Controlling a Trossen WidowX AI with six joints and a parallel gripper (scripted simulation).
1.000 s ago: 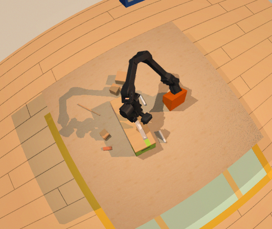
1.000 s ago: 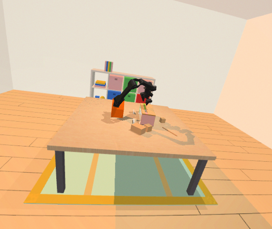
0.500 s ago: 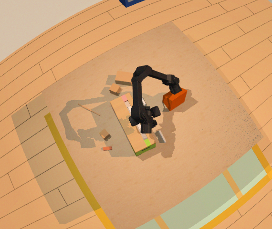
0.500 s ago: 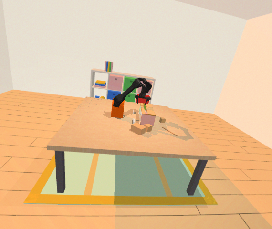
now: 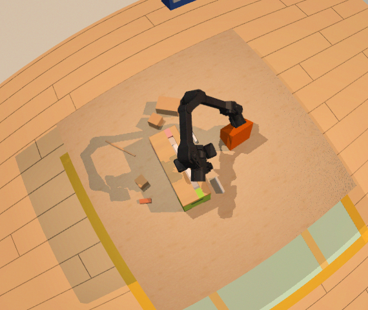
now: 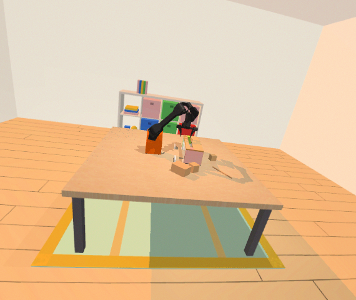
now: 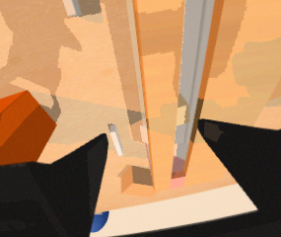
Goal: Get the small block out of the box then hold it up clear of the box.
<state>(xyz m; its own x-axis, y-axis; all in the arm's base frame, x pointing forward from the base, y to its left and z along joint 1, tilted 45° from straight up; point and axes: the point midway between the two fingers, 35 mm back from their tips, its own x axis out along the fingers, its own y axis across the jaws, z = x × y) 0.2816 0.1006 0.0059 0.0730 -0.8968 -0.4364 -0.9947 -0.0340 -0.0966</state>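
Right now my gripper tip is 3 cm short of the wooden box, 1 cm to the left of it and 9 cm above it. Round my gripper tip: tan block (4 cm ahead, 4 cm to the right, 7 cm below); thin stick (29 cm ahead, 29 cm to the right, 15 cm below).
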